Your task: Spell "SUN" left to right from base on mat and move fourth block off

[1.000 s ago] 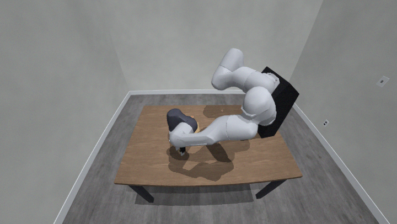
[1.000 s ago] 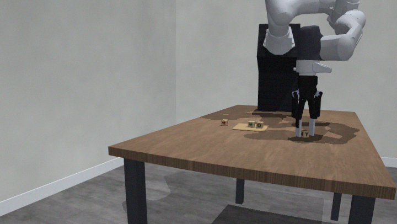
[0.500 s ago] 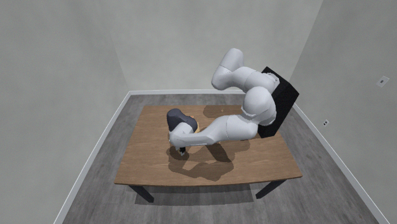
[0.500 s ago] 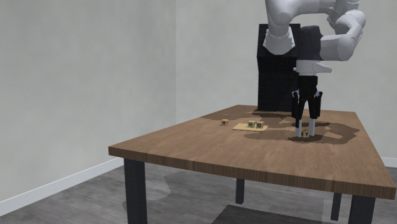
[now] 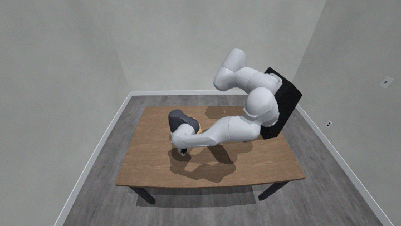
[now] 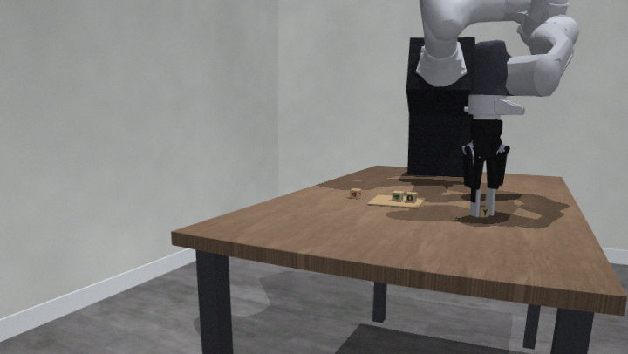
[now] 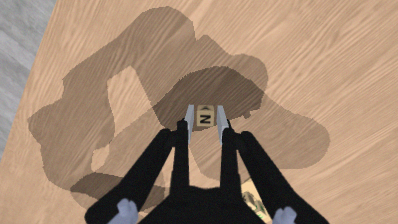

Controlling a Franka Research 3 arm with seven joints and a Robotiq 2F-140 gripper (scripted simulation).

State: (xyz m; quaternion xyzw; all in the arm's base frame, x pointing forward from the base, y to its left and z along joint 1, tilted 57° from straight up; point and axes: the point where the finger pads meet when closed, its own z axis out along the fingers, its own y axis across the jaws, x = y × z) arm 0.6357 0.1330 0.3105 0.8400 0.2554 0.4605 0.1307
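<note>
Right now my hand is 230 mm to the left of the U block, 110 mm past it and 20 mm above it. Round my hand: S block: 190 mm to the right, 110 mm behind, 20 mm below; then tan mat: 230 mm to the right, 110 mm behind, 30 mm below.
</note>
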